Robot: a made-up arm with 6 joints. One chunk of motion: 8 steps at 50 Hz.
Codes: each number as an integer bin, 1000 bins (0 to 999) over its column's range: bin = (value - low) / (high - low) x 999, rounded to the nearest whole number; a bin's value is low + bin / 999 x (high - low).
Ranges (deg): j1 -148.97..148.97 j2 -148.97..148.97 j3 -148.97..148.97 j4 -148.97..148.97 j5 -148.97..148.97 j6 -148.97..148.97
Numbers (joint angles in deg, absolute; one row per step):
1: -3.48 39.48 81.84 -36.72 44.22 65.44
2: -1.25 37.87 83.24 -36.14 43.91 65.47
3: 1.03 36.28 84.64 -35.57 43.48 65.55
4: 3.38 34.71 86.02 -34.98 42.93 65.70
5: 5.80 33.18 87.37 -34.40 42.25 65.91
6: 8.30 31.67 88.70 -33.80 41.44 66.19
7: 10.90 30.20 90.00 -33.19 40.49 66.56
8: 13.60 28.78 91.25 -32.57 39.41 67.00
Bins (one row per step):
1: 488 632 774 376 648 719
2: 495 626 779 378 647 719
3: 503 621 783 380 645 719
4: 511 616 788 382 643 720
5: 519 611 792 384 641 720
6: 527 606 797 386 638 721
7: 536 601 801 388 635 723
8: 545 596 805 390 632 724

